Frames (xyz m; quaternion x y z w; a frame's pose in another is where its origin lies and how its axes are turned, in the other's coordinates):
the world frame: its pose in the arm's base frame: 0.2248 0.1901 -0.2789 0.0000 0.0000 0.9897 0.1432
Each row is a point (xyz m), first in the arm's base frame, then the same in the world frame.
Working: the arm's base frame: its pose in the world frame: 0.1617 0.2460 0.2789 0.0000 0.0000 -0.9897 0.1432

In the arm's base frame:
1: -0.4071 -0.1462 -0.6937
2: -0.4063 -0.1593 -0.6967
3: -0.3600 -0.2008 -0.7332
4: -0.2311 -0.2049 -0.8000
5: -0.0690 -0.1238 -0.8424
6: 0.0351 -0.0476 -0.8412
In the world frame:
1: 0.5107 0.5016 -0.4148
2: 0.5062 0.5140 -0.4178
3: 0.4500 0.5406 -0.4543
4: 0.3252 0.5080 -0.5211
5: 0.1928 0.3843 -0.5635
6: 0.1145 0.2817 -0.5623

